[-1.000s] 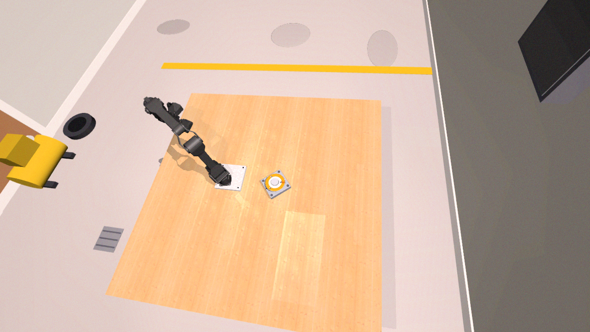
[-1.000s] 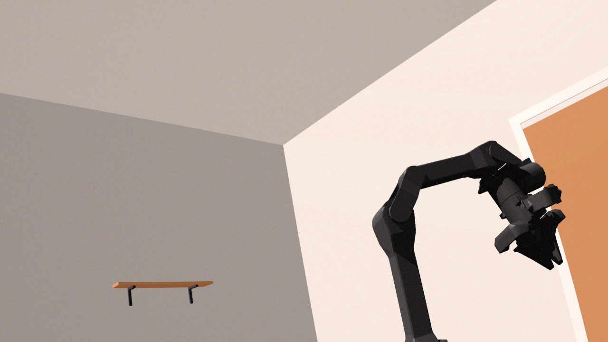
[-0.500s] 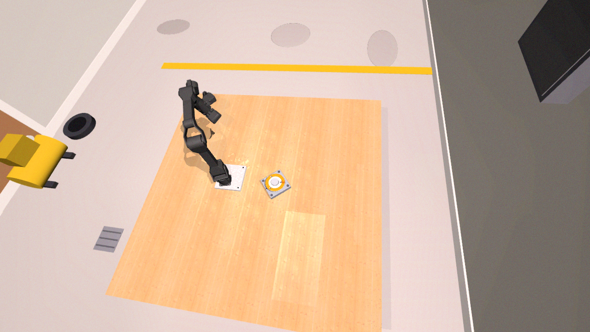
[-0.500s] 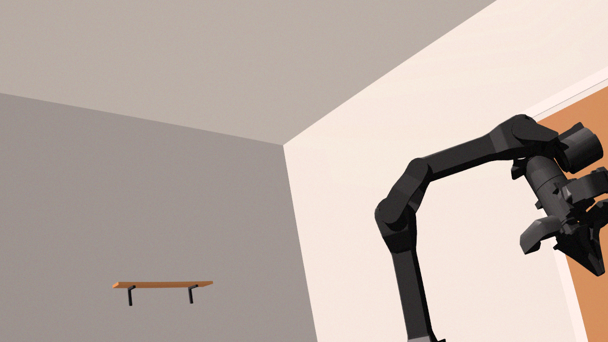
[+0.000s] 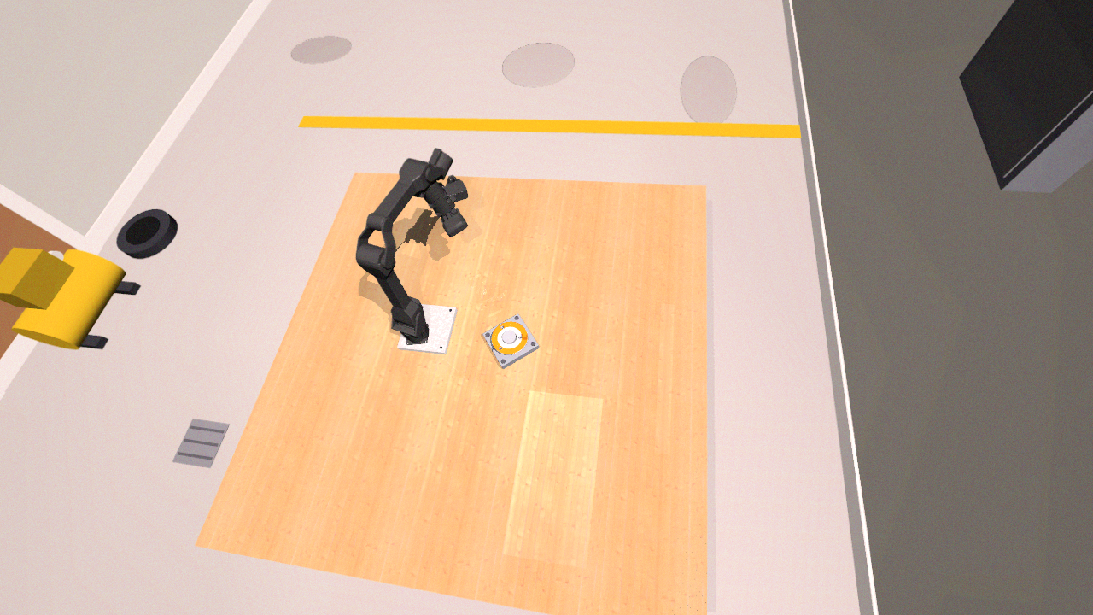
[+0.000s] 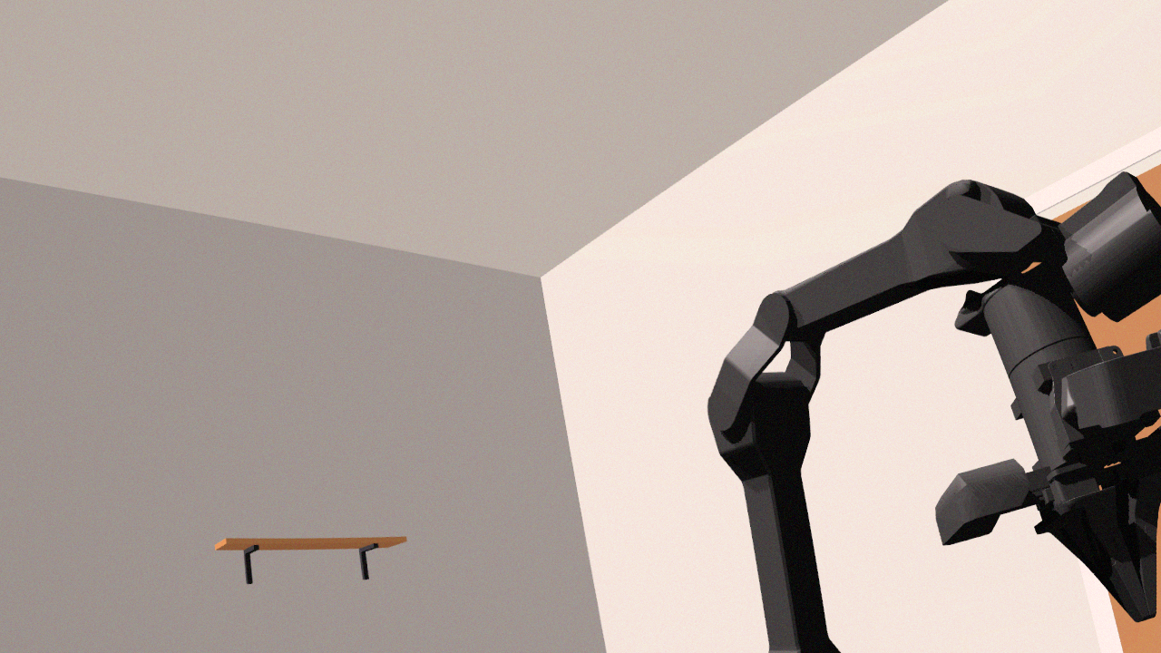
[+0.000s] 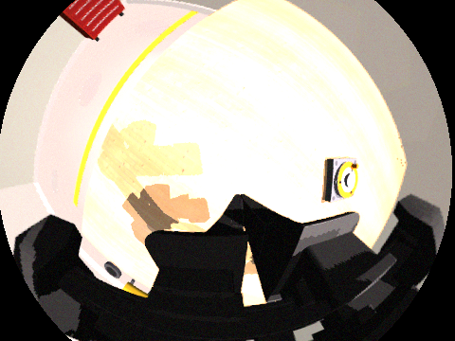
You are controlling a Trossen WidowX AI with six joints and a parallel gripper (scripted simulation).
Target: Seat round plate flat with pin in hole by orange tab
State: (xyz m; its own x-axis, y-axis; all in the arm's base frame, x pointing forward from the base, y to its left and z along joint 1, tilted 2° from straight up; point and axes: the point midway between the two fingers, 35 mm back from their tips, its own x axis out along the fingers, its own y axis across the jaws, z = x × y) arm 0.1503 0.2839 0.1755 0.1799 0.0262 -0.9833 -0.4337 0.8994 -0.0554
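My gripper tip is now 15 cm short of the round plate, 33 cm to the left of it and 13 cm above it. The rest, counted from my gripper tip: square grey base (13 cm ahead, 33 cm to the right, 14 cm below).
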